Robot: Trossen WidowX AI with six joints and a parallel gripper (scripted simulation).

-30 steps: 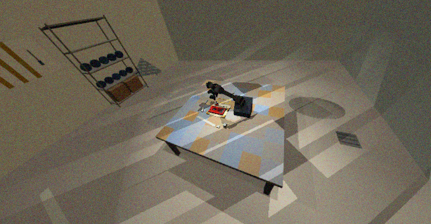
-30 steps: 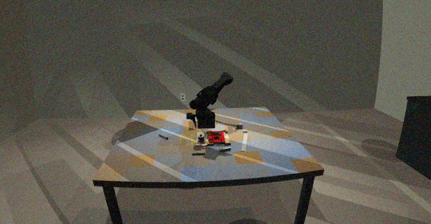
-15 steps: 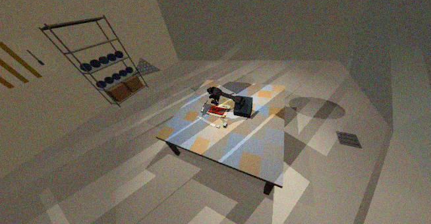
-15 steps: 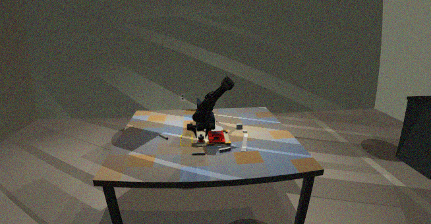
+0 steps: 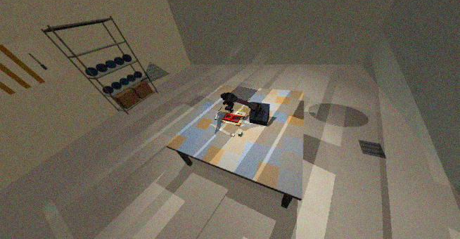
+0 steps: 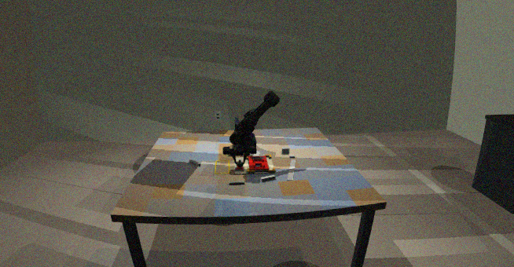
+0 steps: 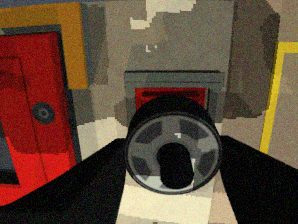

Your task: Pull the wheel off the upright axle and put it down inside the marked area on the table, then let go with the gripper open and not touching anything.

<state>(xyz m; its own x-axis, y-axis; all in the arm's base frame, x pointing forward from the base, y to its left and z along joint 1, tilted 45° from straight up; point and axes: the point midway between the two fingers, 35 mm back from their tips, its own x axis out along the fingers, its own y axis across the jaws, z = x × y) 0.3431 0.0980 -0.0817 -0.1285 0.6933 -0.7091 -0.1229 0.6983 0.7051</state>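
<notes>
Right now my gripper tip is right at the dark wheel. Also, from my gripper tip: grey cube: 270 mm behind, 280 mm to the left, 20 mm below; pale base plate: 60 mm behind, 90 mm to the left, 30 mm below; pale bar: 130 mm ahead, 160 mm to the left, 30 mm below.
</notes>
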